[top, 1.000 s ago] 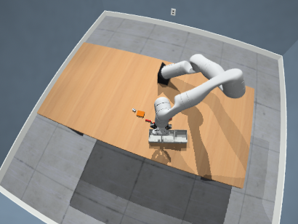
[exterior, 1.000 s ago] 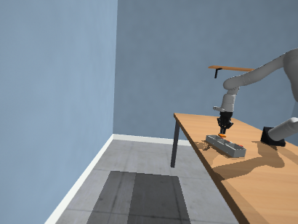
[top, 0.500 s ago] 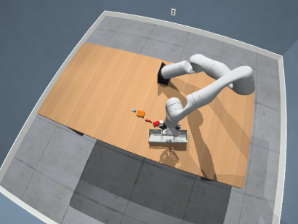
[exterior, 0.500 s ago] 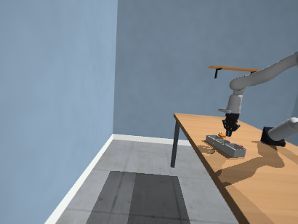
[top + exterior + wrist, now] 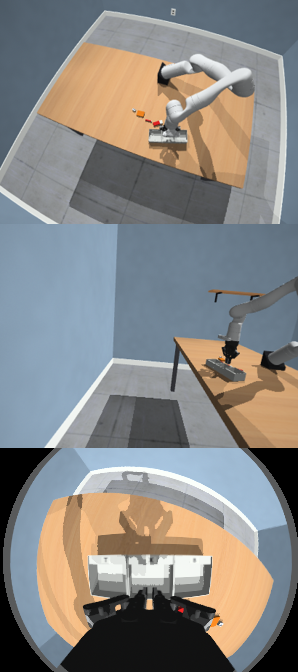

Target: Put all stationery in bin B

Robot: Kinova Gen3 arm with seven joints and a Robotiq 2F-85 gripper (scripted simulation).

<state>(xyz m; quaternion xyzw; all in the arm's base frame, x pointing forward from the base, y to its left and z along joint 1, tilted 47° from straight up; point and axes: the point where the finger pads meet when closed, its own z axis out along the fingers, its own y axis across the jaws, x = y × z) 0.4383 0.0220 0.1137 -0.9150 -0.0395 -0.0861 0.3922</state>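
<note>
The grey bin row lies 2 cm ahead of my hand and 5 cm below it. Also, from my hand: small pale piece 13 cm behind, 27 cm to the right, 7 cm below; orange block 11 cm behind, 21 cm to the right, 7 cm below; red-and-white item 6 cm behind, 8 cm to the right, 7 cm below.
</note>
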